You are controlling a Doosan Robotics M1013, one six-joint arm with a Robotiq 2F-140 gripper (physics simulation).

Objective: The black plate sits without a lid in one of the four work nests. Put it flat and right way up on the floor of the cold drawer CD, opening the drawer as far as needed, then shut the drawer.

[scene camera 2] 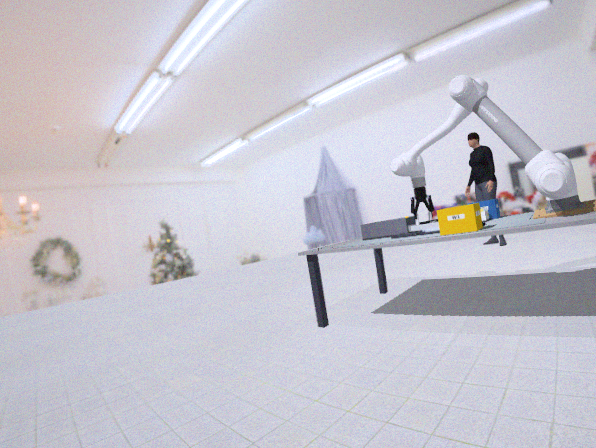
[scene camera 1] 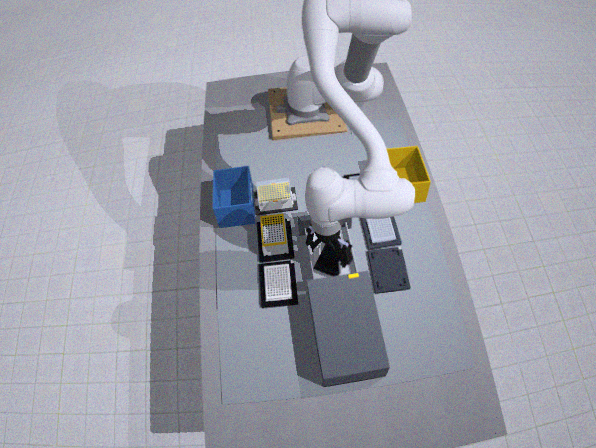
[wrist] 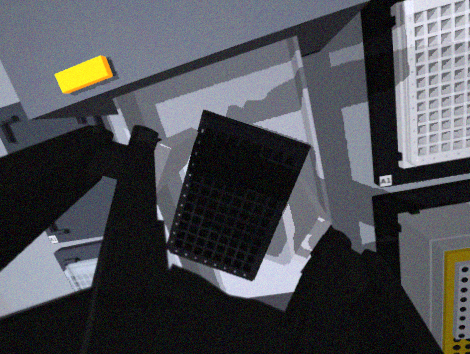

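Where they show: gripper, between the fingertips: [scene camera 1: 330,264] [wrist: 241,170]; arm's base, origin of its link: [scene camera 2: 563,208] [scene camera 1: 305,109].
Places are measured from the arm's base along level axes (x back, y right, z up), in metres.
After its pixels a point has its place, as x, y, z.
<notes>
The black plate [scene camera 1: 327,262] @[-0.790, 0.054, 0.039] [wrist: 240,195] @[-0.774, 0.040, 0.037] has no lid, and its grid of wells faces the wrist camera. My gripper [scene camera 1: 329,248] [scene camera 2: 423,213] @[-0.790, 0.045, 0.025] [wrist: 241,170] @[-0.790, 0.045, 0.025] is shut on it by its two long sides. The plate is within the outline of the opened drawer CD [scene camera 1: 303,227] @[-0.637, 0.109, 0.034] [wrist: 309,115] @[-0.819, 0.105, 0.029], turned askew to the drawer walls. Its far end looks wider in the wrist view, so it may be tilted. Whether its underside touches the drawer floor is hidden. The drawer stands out from its grey cabinet [scene camera 1: 345,325] @[-1.036, 0.043, 0.083] [scene camera 2: 385,229] @[-1.014, -0.060, 0.031] [wrist: 200,30] @[-0.878, 0.055, 0.083].
A yellow block [scene camera 1: 354,275] @[-0.879, -0.016, 0.087] [wrist: 85,75] @[-0.877, -0.011, 0.087] sits on the cabinet's edge. A white plate [scene camera 1: 278,282] @[-0.815, 0.222, 0.002] [wrist: 440,90] @[-0.809, 0.207, 0.007] and a yellow rack [scene camera 1: 274,230] @[-0.646, 0.209, 0.058] stand left of the drawer in scene camera 1. A dark nest [scene camera 1: 388,270] @[-0.835, -0.148, -0.007] lies right. Blue [scene camera 1: 233,195] @[-0.408, 0.347, -0.015] and yellow [scene camera 1: 422,190] @[-0.573, -0.342, 0.054] bins stand further back.
</notes>
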